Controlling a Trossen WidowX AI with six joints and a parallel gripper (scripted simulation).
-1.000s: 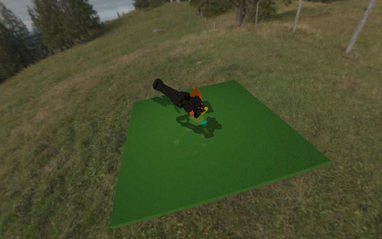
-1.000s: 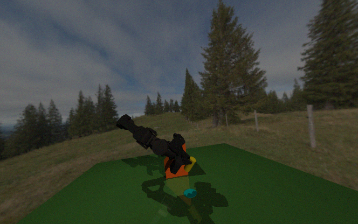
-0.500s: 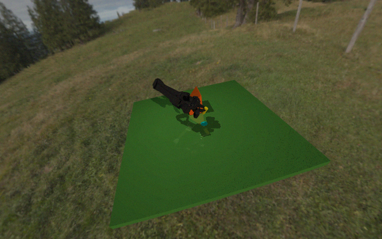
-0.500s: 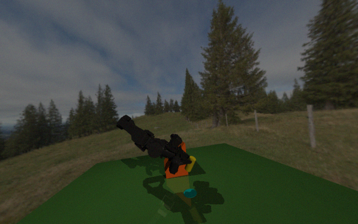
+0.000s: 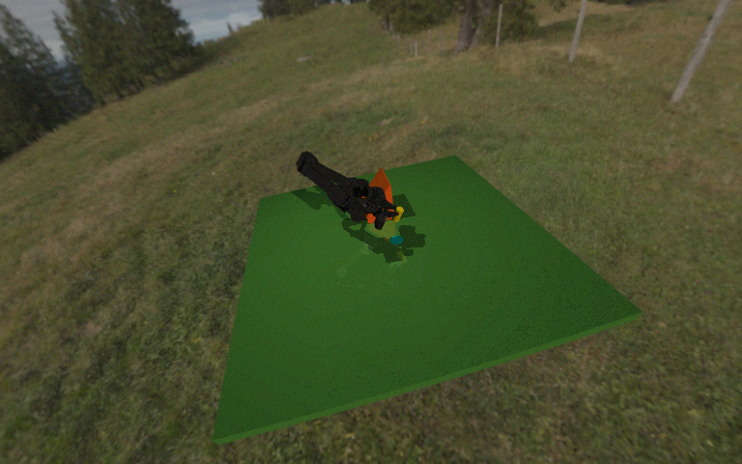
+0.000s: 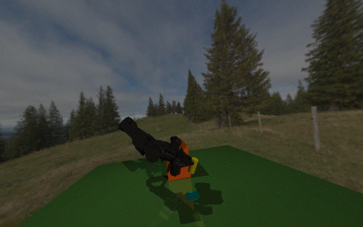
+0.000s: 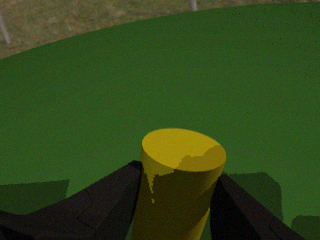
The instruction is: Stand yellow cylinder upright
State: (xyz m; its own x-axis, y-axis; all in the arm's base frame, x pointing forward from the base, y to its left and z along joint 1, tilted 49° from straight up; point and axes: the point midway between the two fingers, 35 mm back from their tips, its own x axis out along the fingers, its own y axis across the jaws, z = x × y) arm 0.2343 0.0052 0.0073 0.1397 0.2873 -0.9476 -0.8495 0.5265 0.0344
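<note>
The cyan circle is 10 mm ahead of my gripper tip, 20 mm to the right of it and 140 mm below it. From my gripper tip the other things lie so: yellow tall cylinder: 10 mm behind, 20 mm below.
</note>
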